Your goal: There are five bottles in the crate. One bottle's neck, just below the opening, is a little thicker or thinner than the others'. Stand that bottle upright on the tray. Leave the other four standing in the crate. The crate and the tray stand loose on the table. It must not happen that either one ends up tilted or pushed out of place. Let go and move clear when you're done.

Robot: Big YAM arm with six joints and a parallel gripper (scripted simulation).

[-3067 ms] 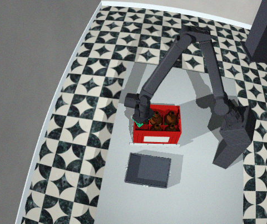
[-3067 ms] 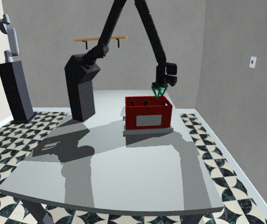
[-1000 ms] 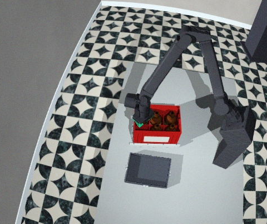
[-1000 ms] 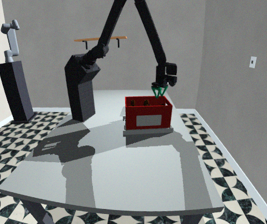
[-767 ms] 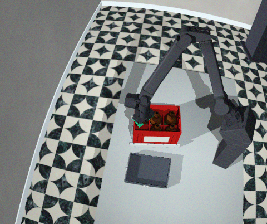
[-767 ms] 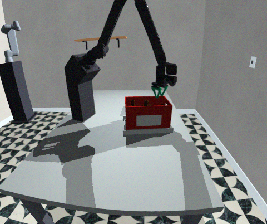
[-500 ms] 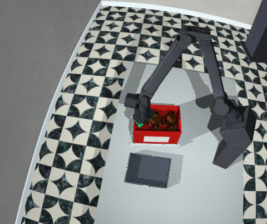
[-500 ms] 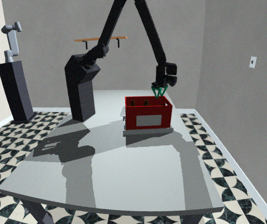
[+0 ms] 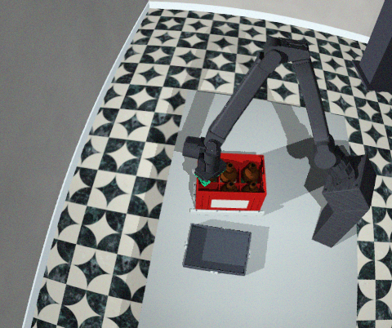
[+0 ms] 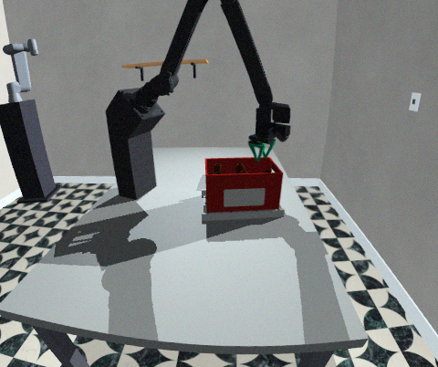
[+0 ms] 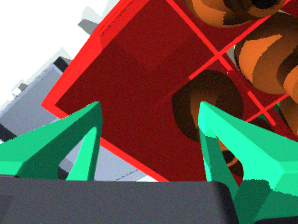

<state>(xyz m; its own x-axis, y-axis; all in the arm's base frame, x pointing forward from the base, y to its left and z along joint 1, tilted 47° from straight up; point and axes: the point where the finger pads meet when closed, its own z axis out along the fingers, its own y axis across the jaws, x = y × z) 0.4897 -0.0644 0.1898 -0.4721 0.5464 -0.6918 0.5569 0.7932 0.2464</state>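
The crate is 110 mm below my hand, 90 mm behind it and 40 mm to the right of it. Round my hand: dark grey tray (230 mm to the left, 180 mm below, 30 mm behind); glass bottle (100 mm below, 90 mm behind, 80 mm to the right).
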